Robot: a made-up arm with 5 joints. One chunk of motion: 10 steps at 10 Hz.
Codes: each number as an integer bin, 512 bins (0 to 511) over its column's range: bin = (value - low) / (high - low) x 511, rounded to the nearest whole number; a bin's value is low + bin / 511 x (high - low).
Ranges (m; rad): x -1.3..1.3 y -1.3..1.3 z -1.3..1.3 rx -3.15..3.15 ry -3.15..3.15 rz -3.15..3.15
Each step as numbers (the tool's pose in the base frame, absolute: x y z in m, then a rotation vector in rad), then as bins.
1 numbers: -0.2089 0.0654 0.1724 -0.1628 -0.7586 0.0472
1 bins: 214 268 289 242 194 259
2 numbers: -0.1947 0.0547 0.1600 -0.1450 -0.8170 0.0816
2 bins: 217 266 287 244 189 262
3 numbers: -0.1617 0.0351 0.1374 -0.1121 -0.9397 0.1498
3 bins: 224 262 283 246 179 268
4 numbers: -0.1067 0.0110 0.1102 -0.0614 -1.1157 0.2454
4 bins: 235 258 277 251 165 275
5 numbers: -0.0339 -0.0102 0.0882 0.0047 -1.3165 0.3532
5 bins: 249 253 273 256 149 284
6 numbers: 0.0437 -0.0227 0.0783 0.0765 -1.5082 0.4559
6 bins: 264 251 271 262 133 292
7 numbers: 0.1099 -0.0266 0.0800 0.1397 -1.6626 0.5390
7 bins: 277 250 271 267 121 299
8 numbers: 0.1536 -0.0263 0.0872 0.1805 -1.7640 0.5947
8 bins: 286 250 273 270 112 304
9 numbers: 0.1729 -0.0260 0.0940 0.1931 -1.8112 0.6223
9 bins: 289 250 274 271 109 306
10 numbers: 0.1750 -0.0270 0.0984 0.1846 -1.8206 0.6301
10 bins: 290 250 275 270 108 307
